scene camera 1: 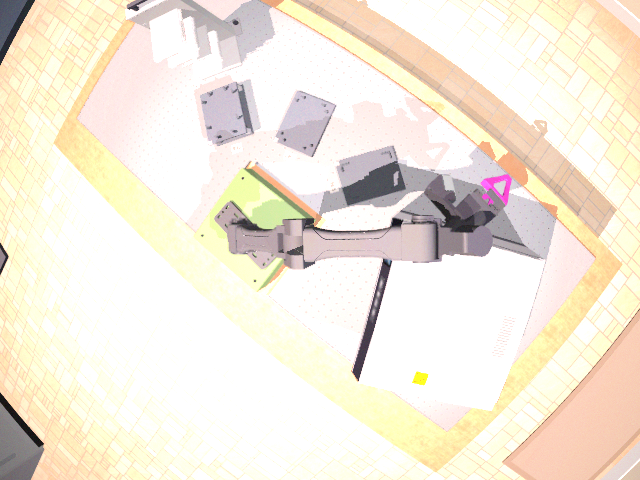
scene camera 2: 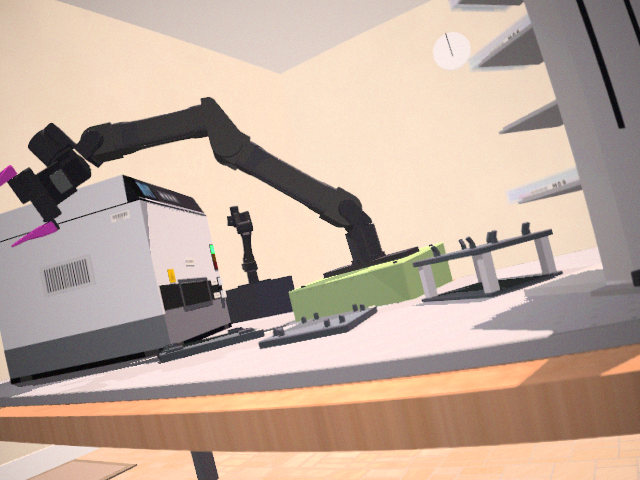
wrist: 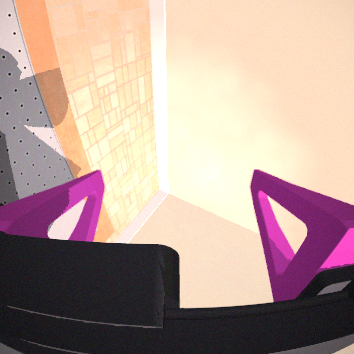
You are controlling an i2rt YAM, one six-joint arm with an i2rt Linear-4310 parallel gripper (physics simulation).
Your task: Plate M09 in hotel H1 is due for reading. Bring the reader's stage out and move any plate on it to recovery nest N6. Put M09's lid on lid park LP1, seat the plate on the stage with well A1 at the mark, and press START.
Scene:
same spot on grey LP1 pad: [scene camera 2: 340,323] = [scene camera 1: 298,97]

